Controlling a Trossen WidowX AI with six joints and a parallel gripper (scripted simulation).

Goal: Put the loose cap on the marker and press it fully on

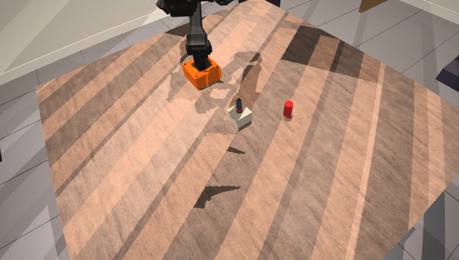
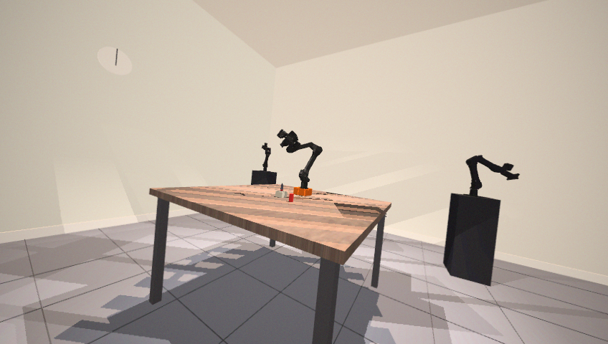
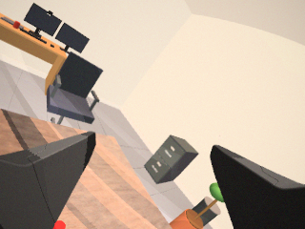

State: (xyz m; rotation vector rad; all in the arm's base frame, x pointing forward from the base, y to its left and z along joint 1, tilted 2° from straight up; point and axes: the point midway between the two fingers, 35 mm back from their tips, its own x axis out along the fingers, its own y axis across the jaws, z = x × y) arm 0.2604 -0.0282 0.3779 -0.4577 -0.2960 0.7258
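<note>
Right now the red cap is 9 cm ahead of my gripper tip, 9 cm to the left of it and 41 cm below it. The rest, counted from my gripper tip: holder block 1 cm behind, 5 cm to the right, 41 cm below.
</note>
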